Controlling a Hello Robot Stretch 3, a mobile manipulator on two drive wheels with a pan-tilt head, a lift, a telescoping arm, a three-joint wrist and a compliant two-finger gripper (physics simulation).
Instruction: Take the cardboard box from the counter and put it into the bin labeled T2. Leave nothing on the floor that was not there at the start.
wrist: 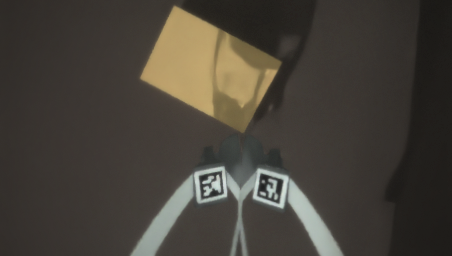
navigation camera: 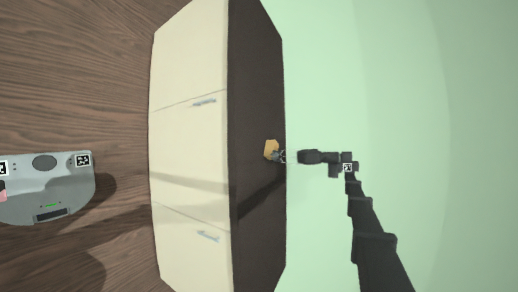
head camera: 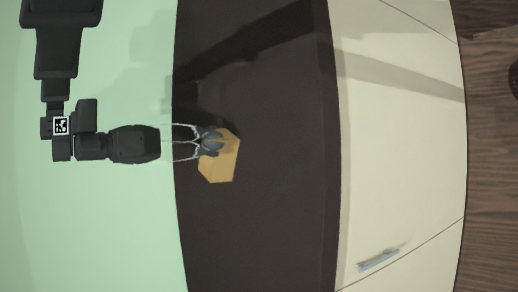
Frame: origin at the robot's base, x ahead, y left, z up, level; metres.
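Seen in the pictures: gripper, fingertip midpoint: [navigation camera: 270, 156] [head camera: 222, 140]; robot's base, link origin: [navigation camera: 45, 162].
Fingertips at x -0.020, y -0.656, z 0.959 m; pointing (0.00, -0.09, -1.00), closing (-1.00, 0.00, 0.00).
Observation:
Offsets run from my fingertips to a thing's top centre. "pt": to the spot under its first point. Level surfaces: height alone.
The cardboard box {dy -0.063, dx +0.025, dz +0.002 m} [head camera: 219, 169] [navigation camera: 271, 147] [wrist: 182, 62] is a plain yellow-tan block on the dark counter {dz -0.048 m} [head camera: 260, 225] [navigation camera: 257, 90] [wrist: 75, 175], turned at an angle in the wrist view. My gripper [head camera: 213, 141] [navigation camera: 276, 156] [wrist: 241, 153] is shut, its two fingertips together with no box between them. In the wrist view the box's nearest corner is just beyond the fingertips, and a shadow falls across its right part. In the head view the fingertips overlap one end of the box; whether they touch it I cannot tell. The bin labeled T2 does not show.
Cream cabinet fronts {pt dy +0.186, dx +0.072, dz -0.311 m} [head camera: 400, 165] [navigation camera: 187, 135] with metal handles {pt dy +0.206, dx +0.253, dz -0.206 m} [head camera: 378, 260] [navigation camera: 204, 102] lie below the counter's front edge. A green wall [head camera: 100, 225] [navigation camera: 325, 75] stands behind it. My base [navigation camera: 50, 182] is on the wooden floor {dz -0.958 m} [head camera: 492, 190] [navigation camera: 75, 90], across from the cabinets.

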